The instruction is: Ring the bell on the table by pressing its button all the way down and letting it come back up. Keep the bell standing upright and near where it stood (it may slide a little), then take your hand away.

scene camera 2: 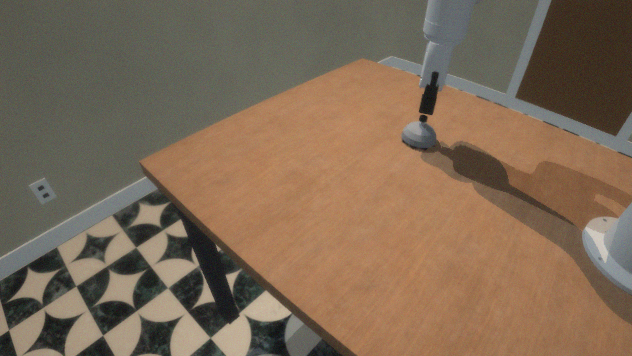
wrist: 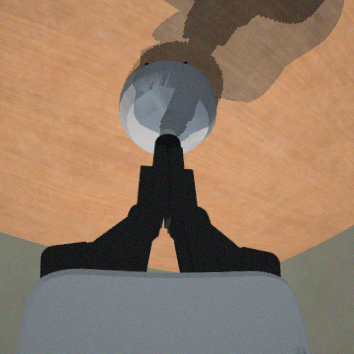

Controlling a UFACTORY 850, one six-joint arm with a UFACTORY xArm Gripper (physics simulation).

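Observation:
The bell, a grey metal dome (scene camera 2: 419, 135) (wrist: 167, 107), stands upright on the wooden table (scene camera 2: 325, 200) (wrist: 60, 150). Its small black button (scene camera 2: 423, 118) (wrist: 167, 139) sticks up from the top of the dome. My gripper (scene camera 2: 426, 114) (wrist: 164, 162) is shut and empty, pointing down right over the button. In the wrist view the fingertips overlap the button and hide part of it. In the scene view the tips are just above the button, with a very small gap or none; I cannot tell whether they touch.
The arm's white base (scene camera 2: 622, 245) stands at the right of the table. The shadow of the arm falls across the table from the bell towards the base. A grey wall (scene camera 2: 175, 65) rises behind the table's far edge.

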